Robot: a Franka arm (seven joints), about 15 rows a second.
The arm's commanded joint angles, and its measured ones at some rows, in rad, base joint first. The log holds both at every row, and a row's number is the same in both.
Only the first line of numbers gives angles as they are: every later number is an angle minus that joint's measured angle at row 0.
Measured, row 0: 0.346, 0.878, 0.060, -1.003, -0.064, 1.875, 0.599
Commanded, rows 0 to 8: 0.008, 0.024, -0.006, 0.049, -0.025, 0.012, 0.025; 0.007, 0.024, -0.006, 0.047, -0.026, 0.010, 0.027; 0.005, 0.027, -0.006, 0.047, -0.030, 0.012, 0.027; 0.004, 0.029, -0.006, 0.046, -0.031, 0.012, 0.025; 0.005, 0.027, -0.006, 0.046, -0.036, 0.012, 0.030; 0.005, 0.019, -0.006, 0.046, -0.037, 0.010, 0.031; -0.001, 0.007, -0.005, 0.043, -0.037, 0.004, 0.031; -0.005, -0.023, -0.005, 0.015, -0.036, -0.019, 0.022; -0.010, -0.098, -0.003, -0.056, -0.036, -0.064, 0.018
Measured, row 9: -0.004, -0.004, -0.005, 0.016, -0.018, -0.004, 0.003
